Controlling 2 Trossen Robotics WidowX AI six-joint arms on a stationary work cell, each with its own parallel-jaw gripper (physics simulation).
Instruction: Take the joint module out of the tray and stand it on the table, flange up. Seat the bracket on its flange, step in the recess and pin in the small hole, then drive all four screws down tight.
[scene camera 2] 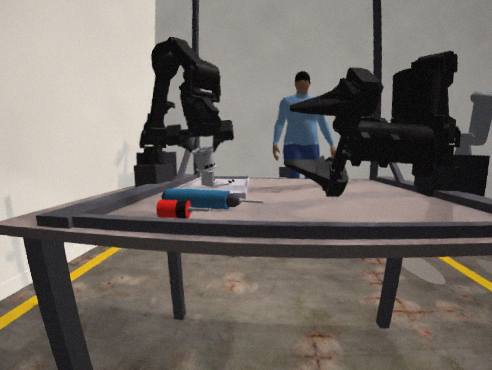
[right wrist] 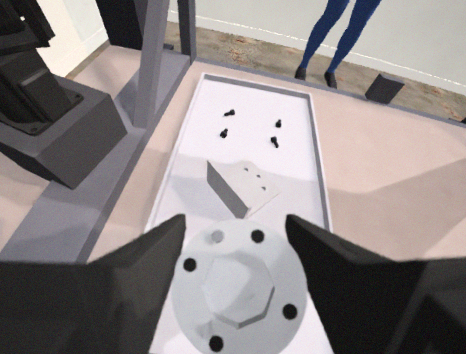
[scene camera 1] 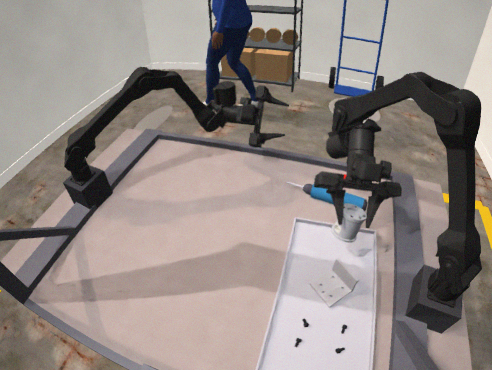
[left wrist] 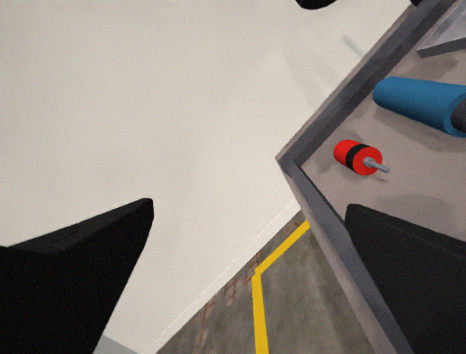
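Where they show: left gripper, fingertip midpoint: (scene camera 2: 286,137) (scene camera 1: 286,120) (left wrist: 250,210); right gripper, fingertip midpoint: (right wrist: 236,221) (scene camera 1: 354,226); left arm's base, link origin: (scene camera 2: 439,166) (scene camera 1: 83,176); right arm's base, link origin: (scene camera 2: 153,164) (right wrist: 39,106) (scene camera 1: 442,290).
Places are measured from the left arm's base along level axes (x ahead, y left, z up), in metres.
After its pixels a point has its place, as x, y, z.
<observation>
My right gripper (scene camera 1: 354,225) @(0.741, 0.094, 0.035) (scene camera 2: 205,149) @(0.741, 0.094, 0.035) (right wrist: 236,221) @(0.741, 0.094, 0.035) is shut on the grey joint module (scene camera 1: 353,223) @(0.738, 0.097, 0.040) (scene camera 2: 204,161) @(0.719, 0.144, 0.009) (right wrist: 240,290) @(0.729, 0.128, 0.038), slightly tilted, its holed flange and recess facing up. It holds the module above the far end of the white tray (scene camera 1: 295,305) @(0.676, -0.060, -0.087) (right wrist: 250,100) @(0.771, -0.183, -0.087). The bent bracket (scene camera 1: 327,292) @(0.732, -0.012, -0.074) (right wrist: 237,182) @(0.748, 0.004, -0.075) lies in the tray, one leg raised. Four black screws (scene camera 1: 305,323) @(0.711, -0.097, -0.077) (scene camera 1: 344,328) @(0.792, -0.080, -0.079) (scene camera 1: 298,342) @(0.712, -0.140, -0.080) (scene camera 1: 340,350) @(0.797, -0.129, -0.080) lie at the tray's near end in scene camera 1. My left gripper (scene camera 1: 285,120) @(0.482, 0.411, 0.055) (scene camera 2: 289,135) @(0.482, 0.411, 0.055) (left wrist: 250,210) @(0.482, 0.411, 0.055) is open and empty, high over the table's far edge.
A blue driver (scene camera 1: 327,194) @(0.655, 0.265, -0.056) (scene camera 2: 200,198) @(0.666, 0.299, -0.065) (left wrist: 420,100) @(0.648, 0.288, -0.052) lies beyond the tray in scene camera 1, partly behind the right gripper. A red driver (scene camera 2: 167,208) @(0.697, 0.383, -0.069) (left wrist: 345,152) @(0.688, 0.370, -0.058) lies beside it near the raised table border (scene camera 2: 300,230) @(0.458, 0.426, -0.078). People stand beyond the table.
</observation>
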